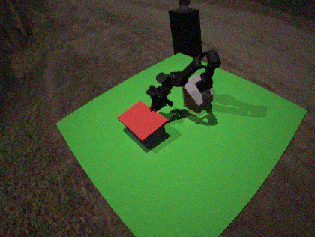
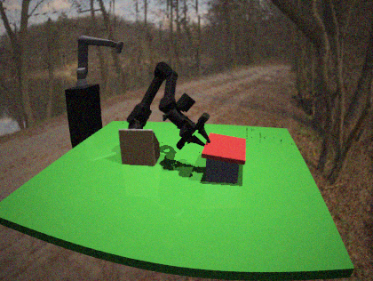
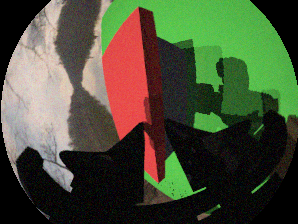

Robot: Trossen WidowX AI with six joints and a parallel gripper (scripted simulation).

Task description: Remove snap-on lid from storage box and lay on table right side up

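The red lid is 80 mm ahead of my gripper tip. Also, from my gripper tip: dark storage box: 70 mm ahead, 60 mm below.
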